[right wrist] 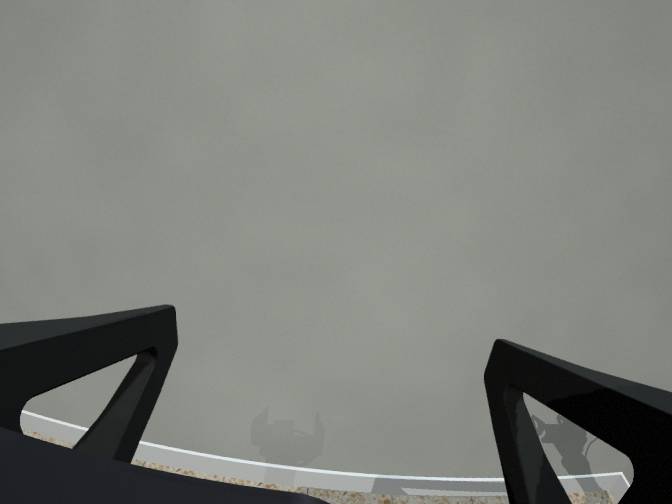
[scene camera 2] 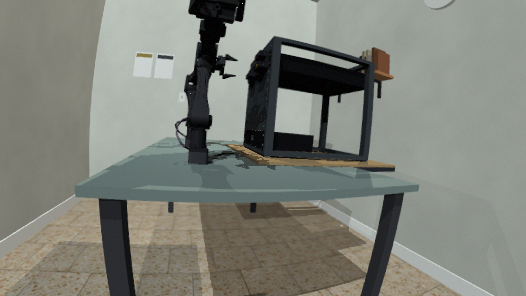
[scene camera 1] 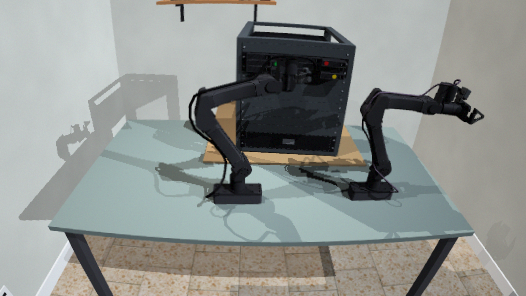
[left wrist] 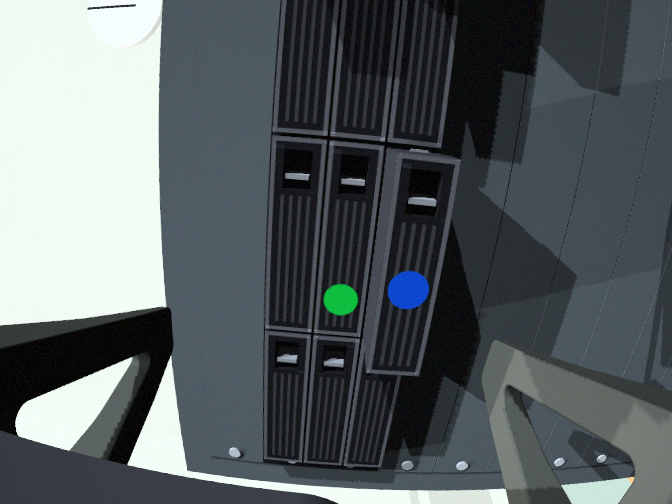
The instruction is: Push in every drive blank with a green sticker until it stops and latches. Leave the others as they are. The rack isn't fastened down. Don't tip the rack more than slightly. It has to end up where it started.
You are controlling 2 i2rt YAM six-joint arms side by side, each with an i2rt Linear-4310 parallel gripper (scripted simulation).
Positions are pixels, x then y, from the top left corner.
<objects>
dark rack: scene camera 2; scene camera 1 309, 120; left wrist; not seen in the right wrist view (out of frame)
same spot on dark rack: (left wrist: 552, 246) = (scene camera 2: 254, 91)
</objects>
